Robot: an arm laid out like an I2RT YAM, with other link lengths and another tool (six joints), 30 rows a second.
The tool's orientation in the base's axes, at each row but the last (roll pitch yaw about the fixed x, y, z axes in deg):
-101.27, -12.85, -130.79
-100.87, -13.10, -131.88
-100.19, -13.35, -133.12
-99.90, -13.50, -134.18
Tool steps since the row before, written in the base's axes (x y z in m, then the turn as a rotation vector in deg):
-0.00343, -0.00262, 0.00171, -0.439, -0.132, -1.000
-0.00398, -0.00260, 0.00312, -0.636, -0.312, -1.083
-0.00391, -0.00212, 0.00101, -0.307, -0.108, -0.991
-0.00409, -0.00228, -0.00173, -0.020, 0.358, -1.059
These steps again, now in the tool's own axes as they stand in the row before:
0.00450, -0.00054, -0.00101, 0.155, 1.089, -0.034
0.00518, -0.00173, -0.00158, 0.394, 1.232, -0.033
0.00434, 0.00024, -0.00138, 0.052, 1.041, 0.034
0.00396, 0.00292, -0.00085, -0.483, 1.004, -0.093

